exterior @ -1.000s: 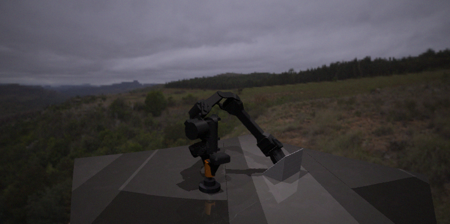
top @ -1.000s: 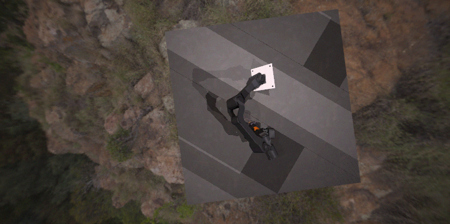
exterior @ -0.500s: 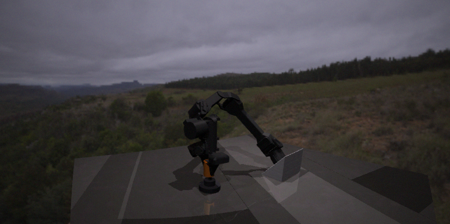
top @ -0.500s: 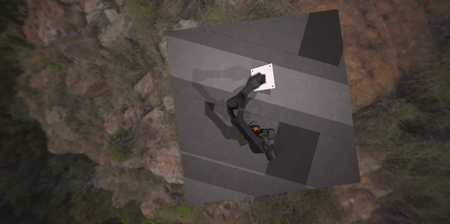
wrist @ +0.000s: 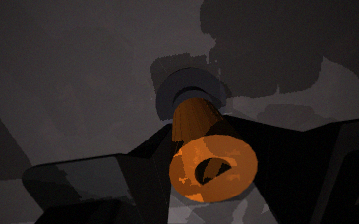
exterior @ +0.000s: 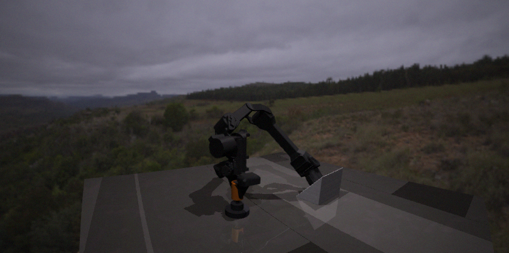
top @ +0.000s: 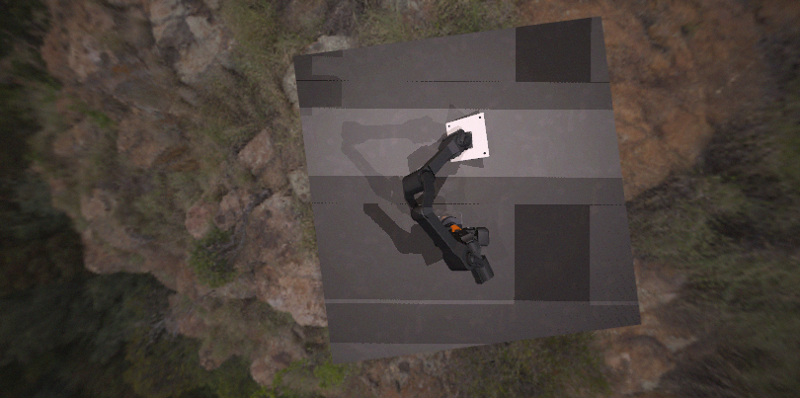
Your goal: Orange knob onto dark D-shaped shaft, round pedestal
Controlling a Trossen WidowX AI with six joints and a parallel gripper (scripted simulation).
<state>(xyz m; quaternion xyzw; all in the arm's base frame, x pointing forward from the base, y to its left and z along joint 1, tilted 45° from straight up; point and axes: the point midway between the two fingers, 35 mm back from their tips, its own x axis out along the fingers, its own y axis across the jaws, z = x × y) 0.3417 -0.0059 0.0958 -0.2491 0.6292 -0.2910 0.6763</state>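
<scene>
Now: the orange knob 2 cm above my gripper tip. Also, from my gripper tip: round dark pedestal (4 cm below).
</scene>
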